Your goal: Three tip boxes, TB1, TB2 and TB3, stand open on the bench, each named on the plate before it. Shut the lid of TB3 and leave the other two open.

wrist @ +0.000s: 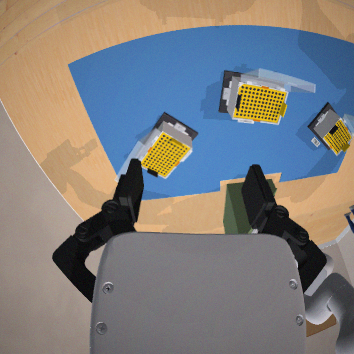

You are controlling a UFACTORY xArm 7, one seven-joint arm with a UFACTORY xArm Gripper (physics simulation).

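Seen in the pictures: gripper, fingertip midpoint: (194, 174); arm's base, link origin: (253, 231).
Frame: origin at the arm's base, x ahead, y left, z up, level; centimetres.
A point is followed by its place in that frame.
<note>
Three tip boxes with yellow racks stand on the blue mat in the wrist view. The left box (166, 154) @(y 25.8, x 28.5, z -7.8 cm) has its clear lid (131, 159) standing open on its left side. The middle box (262, 103) @(y 3.1, x 40.5, z -7.8 cm) has its clear lid (295, 84) @(y 1.8, x 48.1, z 1.7 cm) open along its upper edge. The right box (336, 136) @(y -24.5, x 31.7, z -7.8 cm) is partly cut by the frame edge, with a bit of clear lid at its upper right. A small white name plate (315, 142) @(y -21.8, x 25.7, z -13.3 cm) lies beside it, too small to read. The other name plates do not show. My gripper (194, 174) @(y 20.2, x 45.3, z 18.0 cm) is open and empty, its left finger near the left box's lower left in this view.
The blue mat (142, 82) @(y 29.2, x 45.5, z -13.5 cm) lies on a wooden bench (30, 107) @(y 63.6, x 47.3, z -13.8 cm). A dark green open bin (235, 207) @(y 7.5, x 10.2, z -3.5 cm) stands at the mat's lower edge, partly behind the right finger. A grey-white curved body (337, 295) @(y -14.9, x 11.9, z 29.8 cm) is at the lower right. A blue object is cut off at the right edge.
</note>
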